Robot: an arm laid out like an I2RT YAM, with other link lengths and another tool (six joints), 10 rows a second.
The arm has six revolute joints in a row. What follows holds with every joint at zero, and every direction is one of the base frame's.
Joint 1 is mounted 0.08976 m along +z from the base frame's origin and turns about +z.
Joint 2 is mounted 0.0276 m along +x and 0.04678 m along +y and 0.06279 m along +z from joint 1 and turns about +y.
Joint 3 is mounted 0.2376 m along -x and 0.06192 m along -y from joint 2 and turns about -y.
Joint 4 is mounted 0.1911 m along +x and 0.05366 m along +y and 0.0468 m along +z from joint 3 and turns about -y.
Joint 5 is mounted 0.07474 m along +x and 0.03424 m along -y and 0.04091 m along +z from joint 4 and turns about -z.
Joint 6 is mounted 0.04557 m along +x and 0.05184 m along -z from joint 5 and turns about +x.
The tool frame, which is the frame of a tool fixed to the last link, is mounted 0.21 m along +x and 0.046 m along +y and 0.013 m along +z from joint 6; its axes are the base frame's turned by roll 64.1, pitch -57.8 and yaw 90 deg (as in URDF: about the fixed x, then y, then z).
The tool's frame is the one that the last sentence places.
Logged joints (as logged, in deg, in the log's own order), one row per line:
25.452, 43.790, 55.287, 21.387, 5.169, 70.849
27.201, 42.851, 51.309, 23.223, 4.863, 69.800
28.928, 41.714, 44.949, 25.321, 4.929, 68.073
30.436, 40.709, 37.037, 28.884, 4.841, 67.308
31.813, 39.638, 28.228, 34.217, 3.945, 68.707
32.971, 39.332, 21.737, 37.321, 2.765, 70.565
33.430, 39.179, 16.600, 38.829, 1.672, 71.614
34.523, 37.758, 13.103, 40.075, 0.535, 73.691
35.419, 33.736, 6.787, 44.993, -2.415, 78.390
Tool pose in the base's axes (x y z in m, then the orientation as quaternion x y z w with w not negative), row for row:
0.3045, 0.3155, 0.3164, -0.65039, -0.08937, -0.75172, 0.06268
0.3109, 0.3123, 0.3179, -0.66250, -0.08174, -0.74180, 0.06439
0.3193, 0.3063, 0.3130, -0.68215, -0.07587, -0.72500, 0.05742
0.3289, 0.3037, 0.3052, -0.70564, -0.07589, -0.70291, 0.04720
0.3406, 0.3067, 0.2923, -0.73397, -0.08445, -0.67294, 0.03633
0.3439, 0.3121, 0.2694, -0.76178, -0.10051, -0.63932, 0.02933
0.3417, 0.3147, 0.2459, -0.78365, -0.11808, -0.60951, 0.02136
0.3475, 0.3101, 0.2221, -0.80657, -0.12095, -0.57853, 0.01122
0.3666, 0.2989, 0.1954, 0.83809, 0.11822, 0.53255, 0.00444
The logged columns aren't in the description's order. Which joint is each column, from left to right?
Columns, left to right: joint 6, joint 1, joint 4, joint 3, joint 5, joint 2.
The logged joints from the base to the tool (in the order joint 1, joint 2, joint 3, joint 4, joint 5, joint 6), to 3 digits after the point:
43.790, 70.849, 21.387, 55.287, 5.169, 25.452
42.851, 69.800, 23.223, 51.309, 4.863, 27.201
41.714, 68.073, 25.321, 44.949, 4.929, 28.928
40.709, 67.308, 28.884, 37.037, 4.841, 30.436
39.638, 68.707, 34.217, 28.228, 3.945, 31.813
39.332, 70.565, 37.321, 21.737, 2.765, 32.971
39.179, 71.614, 38.829, 16.600, 1.672, 33.430
37.758, 73.691, 40.075, 13.103, 0.535, 34.523
33.736, 78.390, 44.993, 6.787, -2.415, 35.419

